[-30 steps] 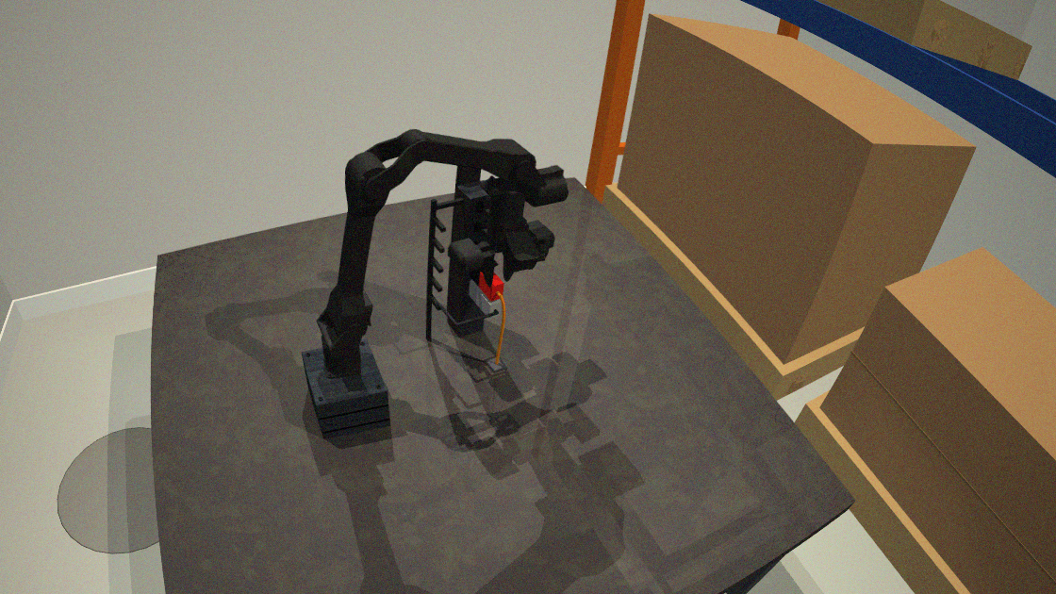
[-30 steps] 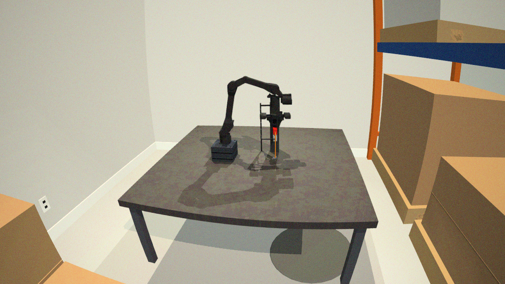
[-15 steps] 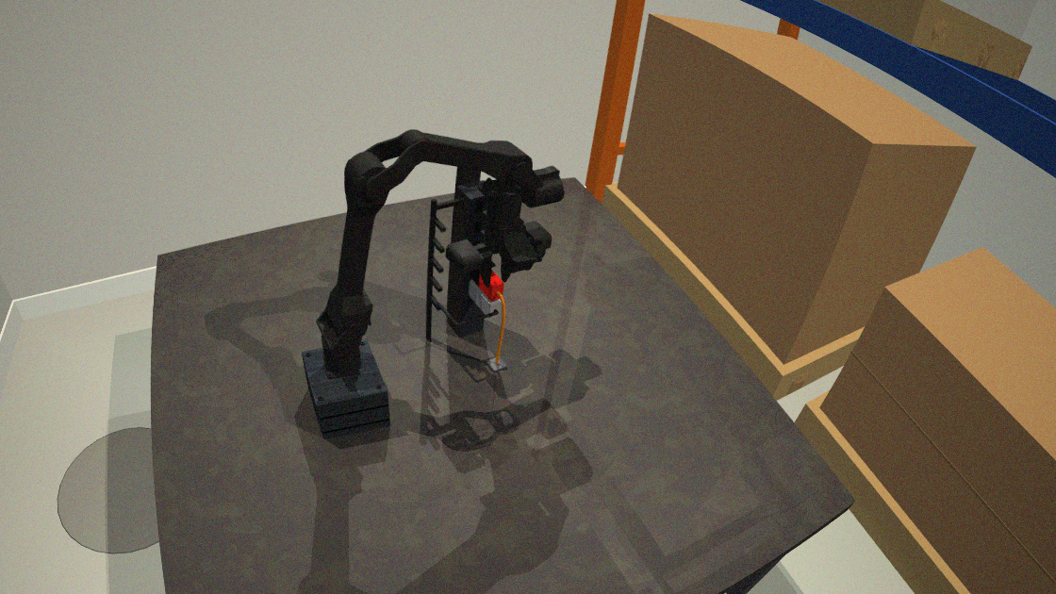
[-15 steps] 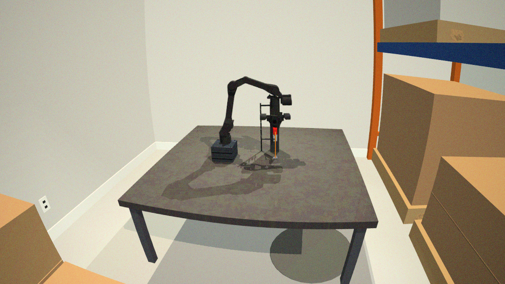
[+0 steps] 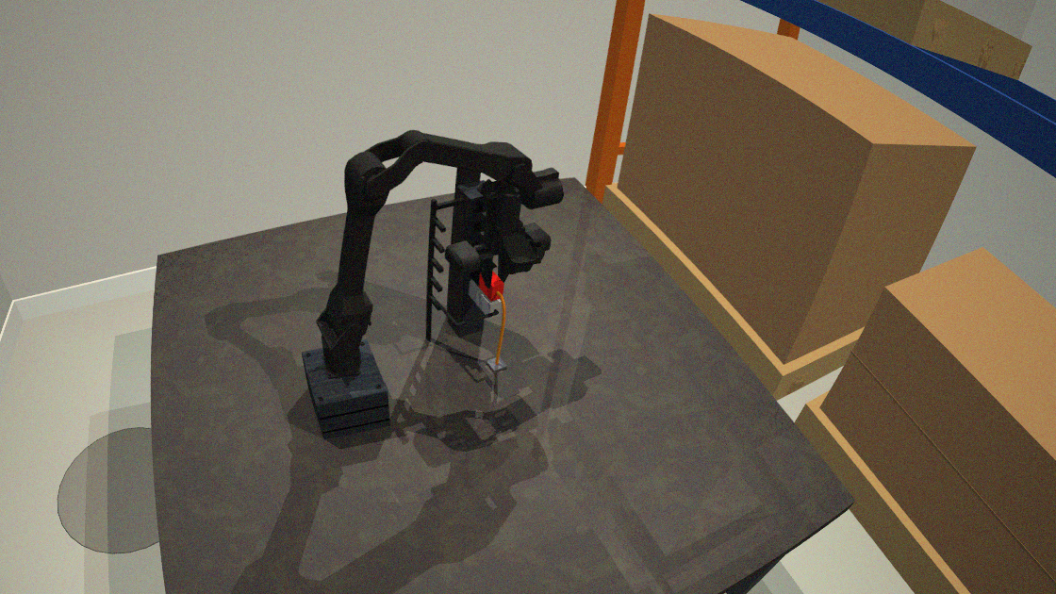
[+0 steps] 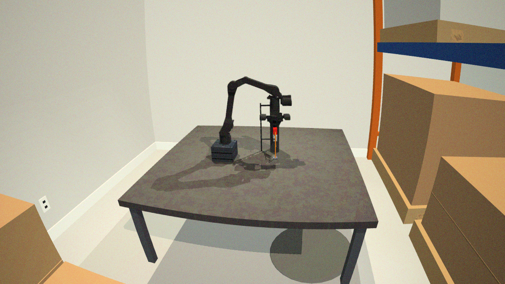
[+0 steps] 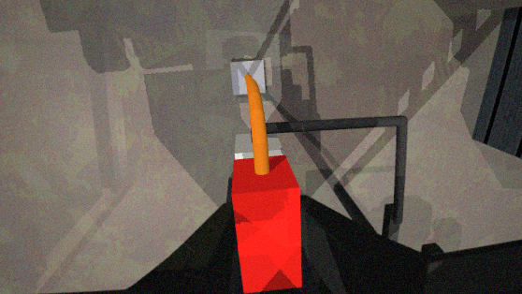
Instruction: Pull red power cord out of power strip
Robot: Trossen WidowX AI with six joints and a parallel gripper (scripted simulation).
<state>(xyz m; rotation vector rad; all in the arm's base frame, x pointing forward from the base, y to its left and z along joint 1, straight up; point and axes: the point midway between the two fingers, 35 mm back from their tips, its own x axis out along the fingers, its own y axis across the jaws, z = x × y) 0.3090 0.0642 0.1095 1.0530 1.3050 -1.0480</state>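
Right now my gripper tip is 1 cm past the red plug and 3 cm to the right of it.
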